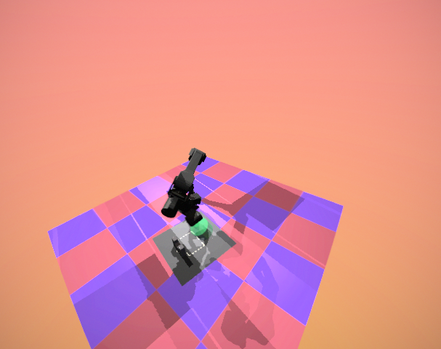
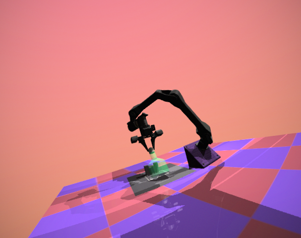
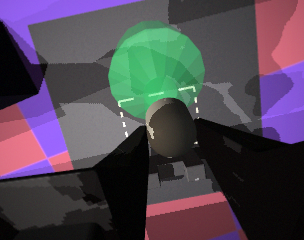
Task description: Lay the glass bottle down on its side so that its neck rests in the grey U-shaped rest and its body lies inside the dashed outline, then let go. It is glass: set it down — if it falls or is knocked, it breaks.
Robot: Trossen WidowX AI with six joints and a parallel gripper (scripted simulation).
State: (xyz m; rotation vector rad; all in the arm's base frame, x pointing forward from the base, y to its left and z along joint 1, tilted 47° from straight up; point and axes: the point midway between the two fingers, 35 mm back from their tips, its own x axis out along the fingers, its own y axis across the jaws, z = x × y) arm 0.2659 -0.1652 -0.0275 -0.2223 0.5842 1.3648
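Right now my gripper tip is 4 cm above the green glass bottle and 2 cm to the right of it. From my gripper tip the other things lie so: dark grey mat: 15 cm below, 1 cm to the right.
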